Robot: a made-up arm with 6 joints. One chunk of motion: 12 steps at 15 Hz.
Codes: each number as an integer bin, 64 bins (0 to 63) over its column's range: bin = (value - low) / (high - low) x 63, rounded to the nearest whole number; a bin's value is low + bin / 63 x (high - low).
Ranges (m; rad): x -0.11..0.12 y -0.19..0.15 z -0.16..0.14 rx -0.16..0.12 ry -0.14..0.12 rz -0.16..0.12
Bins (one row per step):
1: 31 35 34 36 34 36
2: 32 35 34 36 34 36
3: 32 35 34 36 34 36
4: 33 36 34 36 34 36
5: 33 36 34 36 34 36
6: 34 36 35 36 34 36
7: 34 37 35 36 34 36
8: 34 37 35 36 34 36
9: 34 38 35 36 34 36
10: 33 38 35 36 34 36
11: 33 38 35 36 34 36
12: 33 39 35 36 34 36
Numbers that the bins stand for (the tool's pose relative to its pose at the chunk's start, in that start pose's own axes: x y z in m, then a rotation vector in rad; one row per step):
1: 0.0032 -0.0011 0.0019 0.0000 0.0003 0.0000
2: 0.0068 -0.0011 0.0019 0.0000 0.0003 0.0000
3: 0.0068 -0.0011 0.0019 0.0000 0.0003 0.0000
4: 0.0105 0.0043 0.0019 0.0000 0.0003 0.0000
5: 0.0105 0.0043 0.0019 0.0000 0.0003 0.0000
6: 0.0141 0.0043 0.0067 0.0000 0.0003 0.0000
7: 0.0141 0.0097 0.0067 0.0000 0.0003 0.0000
8: 0.0141 0.0097 0.0067 0.0000 0.0003 0.0000
9: 0.0141 0.0151 0.0067 0.0000 0.0003 0.0000
10: 0.0105 0.0151 0.0067 0.0000 0.0003 0.0000
11: 0.0105 0.0151 0.0067 0.0000 0.0003 0.0000
12: 0.0105 0.0205 0.0067 0.0000 0.0003 0.0000

